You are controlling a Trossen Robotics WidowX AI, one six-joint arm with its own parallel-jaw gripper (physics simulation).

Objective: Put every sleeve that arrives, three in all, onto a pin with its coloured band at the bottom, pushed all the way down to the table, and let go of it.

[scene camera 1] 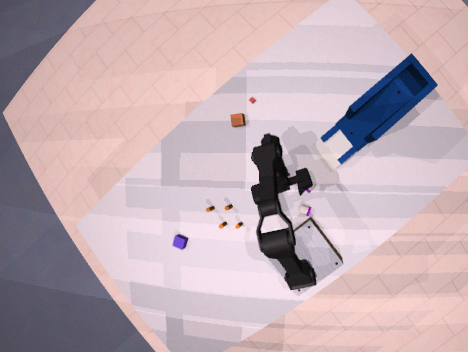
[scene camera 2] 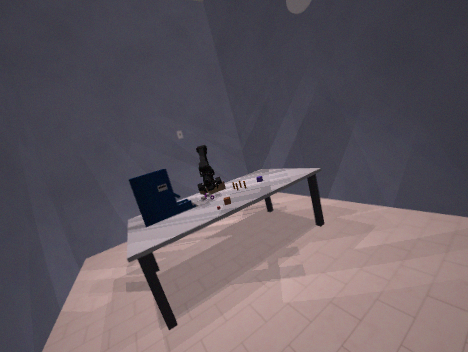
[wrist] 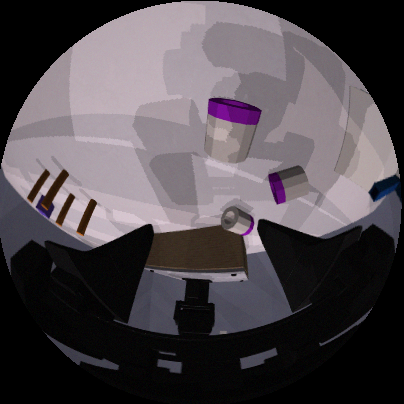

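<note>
Gripper (wrist: 205,227): open, holding nothing. Blue chute (scene camera 1: 383,105): in view.
</note>
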